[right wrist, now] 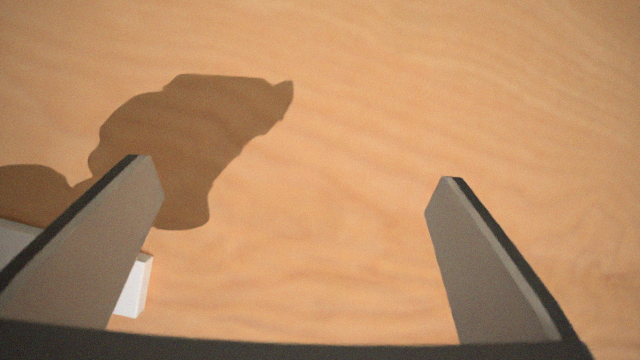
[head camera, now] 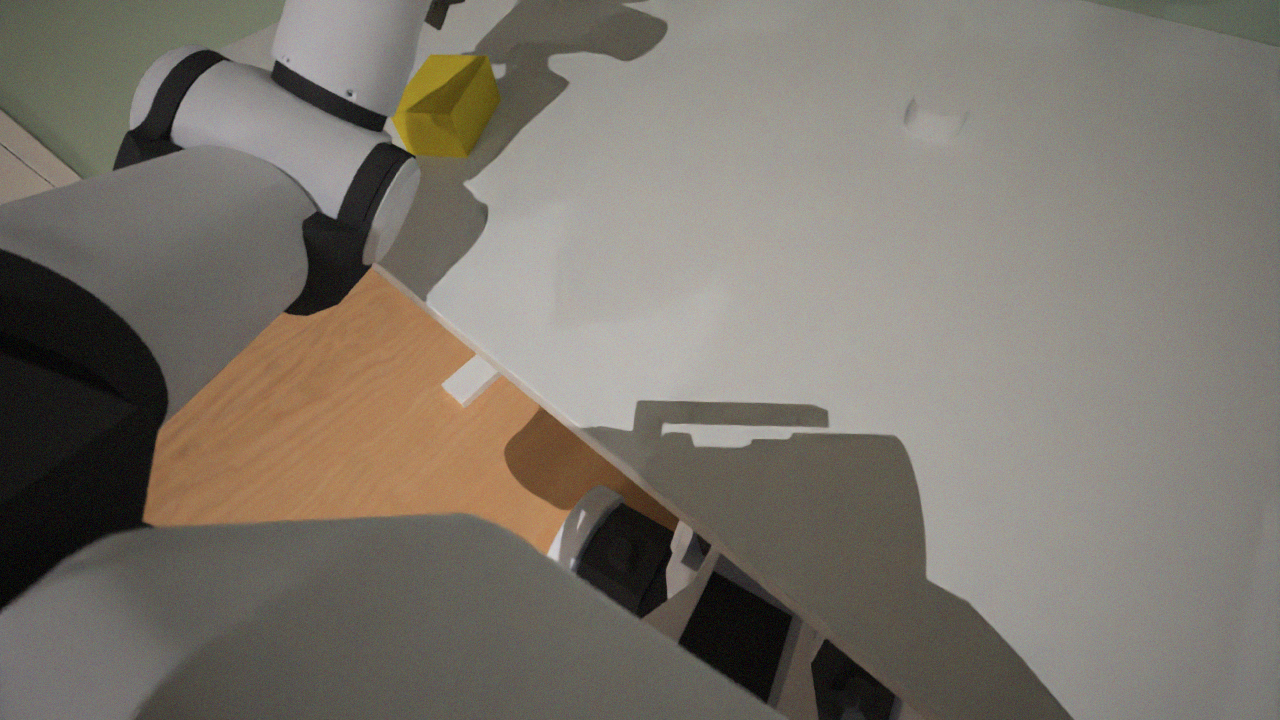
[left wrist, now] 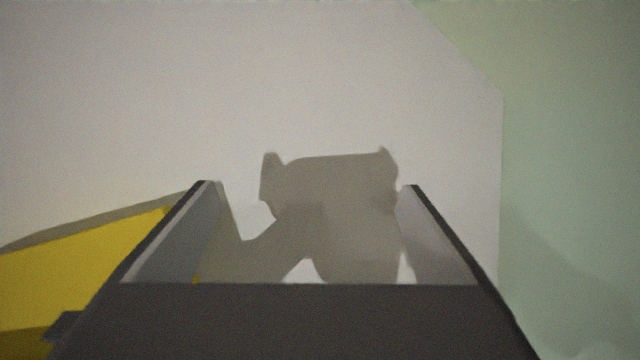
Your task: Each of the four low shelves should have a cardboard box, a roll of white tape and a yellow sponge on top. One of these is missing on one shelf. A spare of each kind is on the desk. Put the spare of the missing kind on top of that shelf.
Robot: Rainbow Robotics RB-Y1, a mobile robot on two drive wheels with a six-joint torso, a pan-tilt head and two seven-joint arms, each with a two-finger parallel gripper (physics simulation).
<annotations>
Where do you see a white desk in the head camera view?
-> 988, 413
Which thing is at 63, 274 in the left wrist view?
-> A yellow sponge.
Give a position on a white desk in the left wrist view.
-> At 309, 125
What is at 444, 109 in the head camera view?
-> A yellow sponge.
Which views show my right gripper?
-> The right wrist view only.
</annotations>
